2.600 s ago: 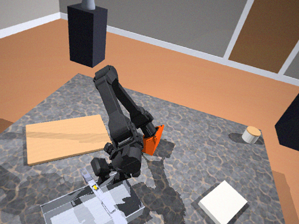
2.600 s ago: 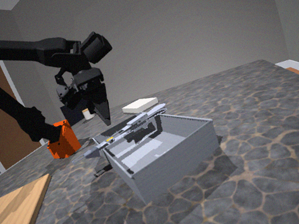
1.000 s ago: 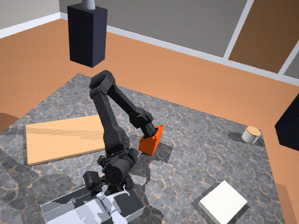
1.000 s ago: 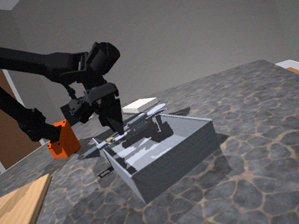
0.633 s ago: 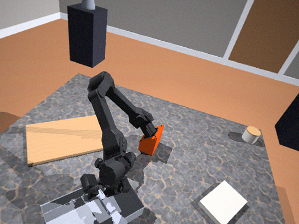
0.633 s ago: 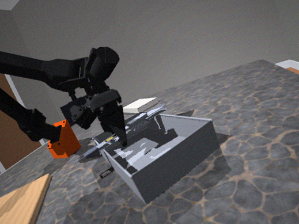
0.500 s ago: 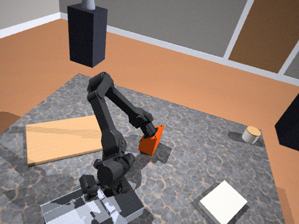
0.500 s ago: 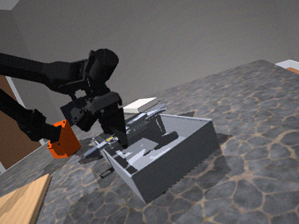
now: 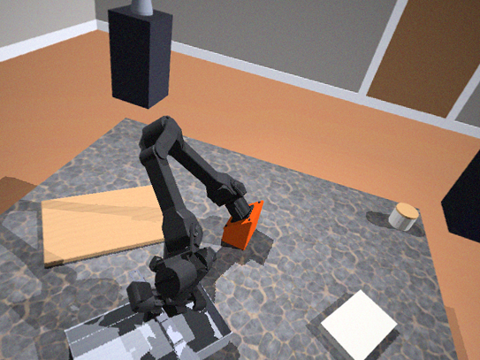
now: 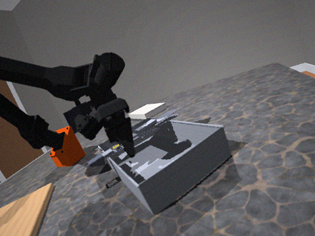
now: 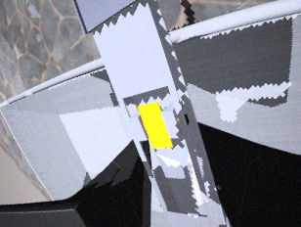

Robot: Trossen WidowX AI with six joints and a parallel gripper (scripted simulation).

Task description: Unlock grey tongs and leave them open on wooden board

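Right now my gripper tip is 3 cm short of the grey roasting tin and 2 cm to the right of it. The rest, counted from my gripper tip: white flat block (21 cm behind, 48 cm to the left, 2 cm below); wooden board (24 cm behind, 27 cm to the right, 3 cm below); yellow lock piece (3 cm behind, 1 cm to the right, 3 cm above).
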